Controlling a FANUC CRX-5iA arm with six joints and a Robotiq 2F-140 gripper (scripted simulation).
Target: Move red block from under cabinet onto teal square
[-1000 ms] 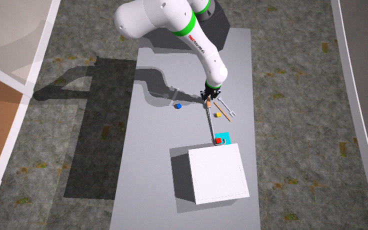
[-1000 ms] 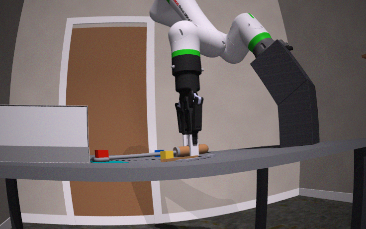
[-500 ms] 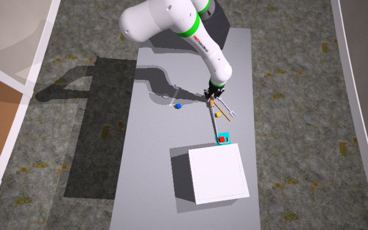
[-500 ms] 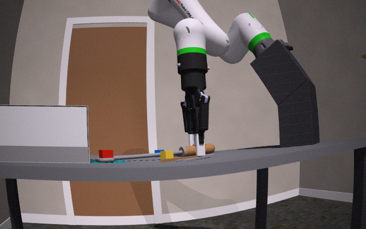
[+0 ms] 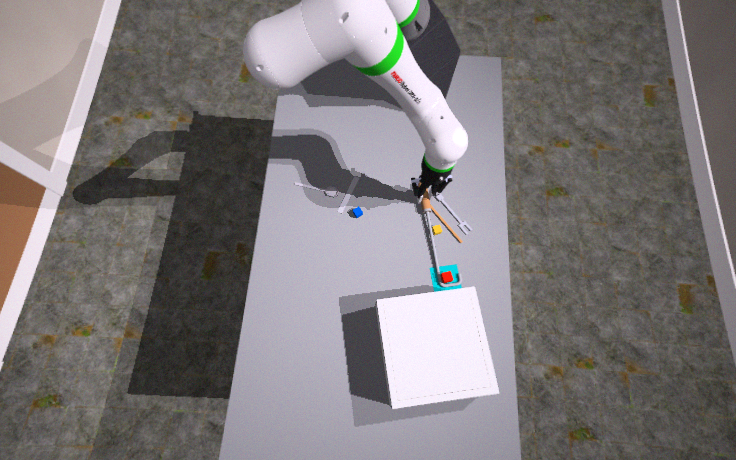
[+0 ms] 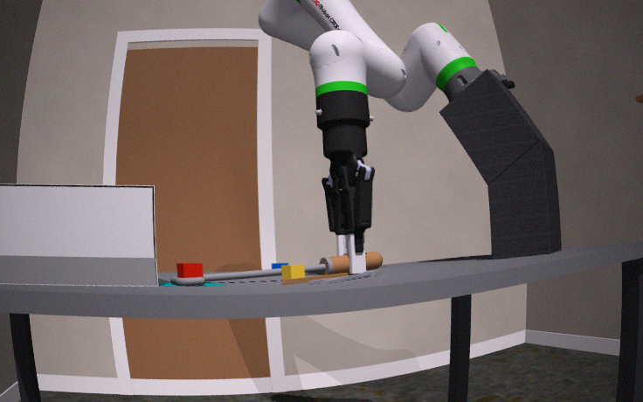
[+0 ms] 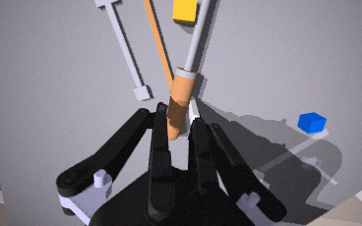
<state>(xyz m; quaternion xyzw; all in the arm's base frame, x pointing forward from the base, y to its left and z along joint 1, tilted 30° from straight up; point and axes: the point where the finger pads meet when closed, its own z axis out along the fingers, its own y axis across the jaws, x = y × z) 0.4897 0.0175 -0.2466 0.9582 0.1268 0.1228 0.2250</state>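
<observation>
The orange stick is 8 cm ahead of my hand, 7 cm to the left of it and 3 cm below it. The rest, counted from my hand: long grey hook tool (12 cm ahead, 6 cm to the left, 2 cm below); yellow block (11 cm ahead, 5 cm to the left, 3 cm below); grey fork tool (10 cm to the left, 4 cm ahead, 3 cm below).
</observation>
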